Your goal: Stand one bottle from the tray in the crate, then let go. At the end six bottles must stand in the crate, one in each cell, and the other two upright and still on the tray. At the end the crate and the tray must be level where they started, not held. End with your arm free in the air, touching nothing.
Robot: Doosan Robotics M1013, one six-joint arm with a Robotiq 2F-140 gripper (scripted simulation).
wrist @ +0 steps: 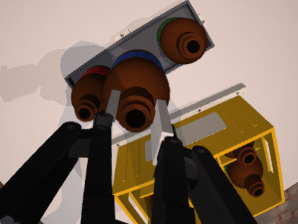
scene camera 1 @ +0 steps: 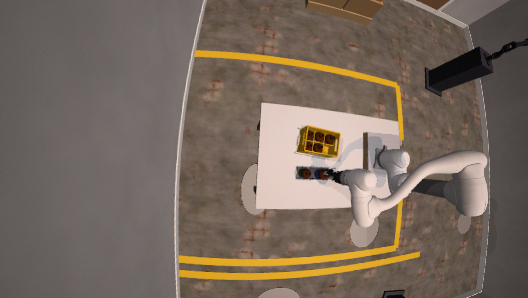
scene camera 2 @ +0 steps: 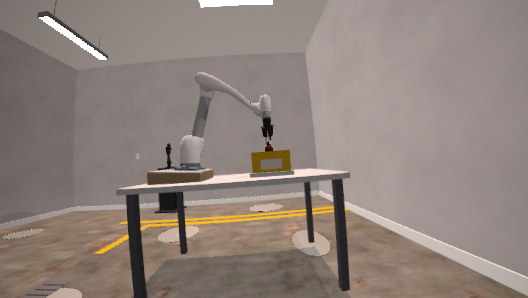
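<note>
There is a bottle (wrist: 138,74) here, and I can see my gripper (wrist: 135,108) too. I also see a crate (scene camera 2: 271,161).
</note>
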